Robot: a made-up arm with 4 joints.
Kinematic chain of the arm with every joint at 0, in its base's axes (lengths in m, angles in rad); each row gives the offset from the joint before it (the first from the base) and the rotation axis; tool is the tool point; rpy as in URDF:
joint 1: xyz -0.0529 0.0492 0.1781 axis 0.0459 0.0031 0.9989
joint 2: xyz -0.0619 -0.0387 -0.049 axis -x
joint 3: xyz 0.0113 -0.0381 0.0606 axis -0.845 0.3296 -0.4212
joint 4: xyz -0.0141 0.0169 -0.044 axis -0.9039 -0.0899 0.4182
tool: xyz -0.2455 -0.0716 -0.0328 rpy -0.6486 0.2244 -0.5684
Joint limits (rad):
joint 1: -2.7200..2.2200
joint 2: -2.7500..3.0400
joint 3: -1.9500..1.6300
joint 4: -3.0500..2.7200
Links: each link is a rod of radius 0.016 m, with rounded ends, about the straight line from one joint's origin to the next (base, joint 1, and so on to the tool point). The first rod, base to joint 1, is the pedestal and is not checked.
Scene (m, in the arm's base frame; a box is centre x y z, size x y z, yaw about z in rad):
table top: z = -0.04
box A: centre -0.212 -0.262 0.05 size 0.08 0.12 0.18 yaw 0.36
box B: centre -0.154 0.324 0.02 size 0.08 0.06 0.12 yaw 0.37
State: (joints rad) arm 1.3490 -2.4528 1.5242 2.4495
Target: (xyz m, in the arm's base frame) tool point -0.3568 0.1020 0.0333
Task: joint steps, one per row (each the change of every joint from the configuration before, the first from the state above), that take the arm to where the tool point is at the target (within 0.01 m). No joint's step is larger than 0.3 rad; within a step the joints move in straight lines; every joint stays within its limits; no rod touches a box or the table.
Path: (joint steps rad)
1: -0.2976 0.0812 -0.0350 0.0541
2: -0.2976 0.0811 -0.0349 0.0541
3: -0.2975 0.0812 -0.0350 0.0541
4: -0.2976 0.0812 -0.0349 0.0541
5: -0.2976 0.0811 -0.0350 0.0541
6: -0.2784 -0.0610 -0.0631 -0.2076
7: -0.2785 -0.0610 -0.0630 -0.2077
8: -0.2784 -0.0611 -0.0631 -0.2076
9: -0.2784 -0.0610 -0.0631 -0.2077

